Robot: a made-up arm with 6 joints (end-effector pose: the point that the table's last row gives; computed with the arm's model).
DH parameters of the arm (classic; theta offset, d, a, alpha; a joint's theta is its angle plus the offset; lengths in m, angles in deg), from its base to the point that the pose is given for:
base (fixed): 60.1 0 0.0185 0
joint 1: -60.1 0.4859 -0.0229 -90
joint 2: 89.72 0 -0.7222 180
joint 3: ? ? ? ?
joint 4: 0 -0.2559 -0.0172 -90
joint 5: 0 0.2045 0.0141 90
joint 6: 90 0.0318 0.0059 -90
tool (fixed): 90 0.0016 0 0
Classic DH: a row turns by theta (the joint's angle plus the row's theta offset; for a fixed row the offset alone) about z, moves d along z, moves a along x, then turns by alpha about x.
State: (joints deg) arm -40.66 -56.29 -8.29 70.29 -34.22 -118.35
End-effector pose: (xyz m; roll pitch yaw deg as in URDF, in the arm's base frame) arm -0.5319 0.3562 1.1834 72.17 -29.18 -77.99
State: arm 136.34 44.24 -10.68 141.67 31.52 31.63
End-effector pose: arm -0.5987 0.4365 0.8968 -114.67 68.96 -159.11
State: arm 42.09 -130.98 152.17 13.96 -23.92 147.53
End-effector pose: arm -0.1644 -0.4529 -0.1895 48.34 78.42 -108.74
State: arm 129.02 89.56 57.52 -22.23 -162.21 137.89
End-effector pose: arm -0.3831 0.8844 0.3174 22.68 -15.39 -57.87
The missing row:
joint 3: -0.28 0.0434 -0.0079 90
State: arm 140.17 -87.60 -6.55 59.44 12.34 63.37
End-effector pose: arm 0.7887 -0.4442 0.7654 161.66 -79.08 -143.47
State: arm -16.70 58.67 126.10 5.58 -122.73 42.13
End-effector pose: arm 0.5357 -0.3982 1.1391 -45.87 55.15 -24.93
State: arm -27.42 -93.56 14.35 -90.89 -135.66 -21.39
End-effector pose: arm -0.5936 0.2273 0.7554 -3.54 43.15 45.88
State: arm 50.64 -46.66 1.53 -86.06 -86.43 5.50
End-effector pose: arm -0.0619 -0.2377 1.0270 36.19 -0.04 135.33
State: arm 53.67 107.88 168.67 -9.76 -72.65 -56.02
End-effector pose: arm 0.6693 0.4804 0.4744 60.86 11.47 63.17
